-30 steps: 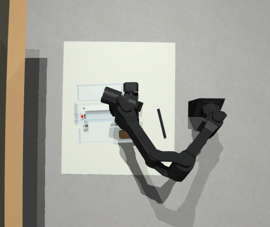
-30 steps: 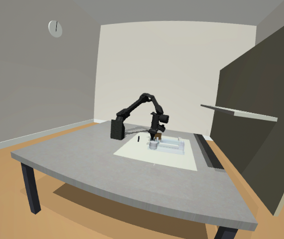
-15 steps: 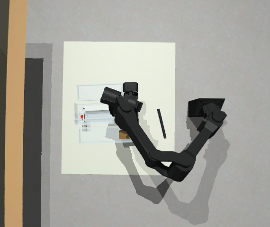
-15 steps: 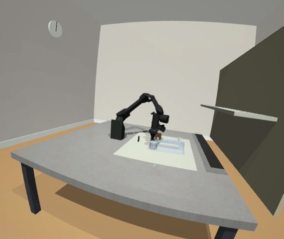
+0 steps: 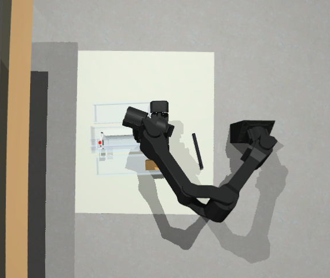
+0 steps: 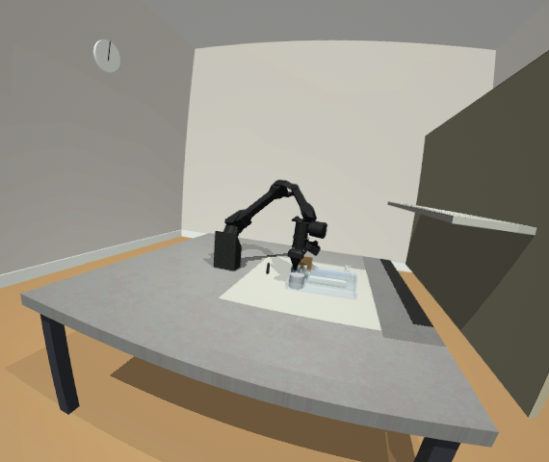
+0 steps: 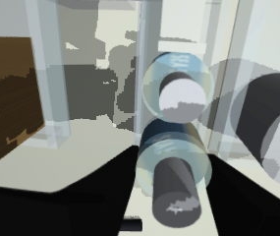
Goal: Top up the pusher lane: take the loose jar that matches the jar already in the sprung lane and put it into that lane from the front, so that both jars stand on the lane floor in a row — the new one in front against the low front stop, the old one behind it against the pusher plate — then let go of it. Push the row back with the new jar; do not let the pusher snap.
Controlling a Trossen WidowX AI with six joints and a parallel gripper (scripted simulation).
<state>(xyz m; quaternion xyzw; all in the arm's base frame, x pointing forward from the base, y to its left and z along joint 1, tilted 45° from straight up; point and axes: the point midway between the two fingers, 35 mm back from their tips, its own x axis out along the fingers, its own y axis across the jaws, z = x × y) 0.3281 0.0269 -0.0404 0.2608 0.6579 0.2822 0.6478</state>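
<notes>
Now: the cream mat 60 mm ahead of my gripper tip, 50 mm below it and 10 mm to the left of it. The rest, counted from my gripper tip: brown box 130 mm to the left, 20 mm ahead, 10 mm below; white pusher part 140 mm ahead, 40 mm to the left; sprung lane 150 mm ahead, 30 mm to the left, 30 mm below.
</notes>
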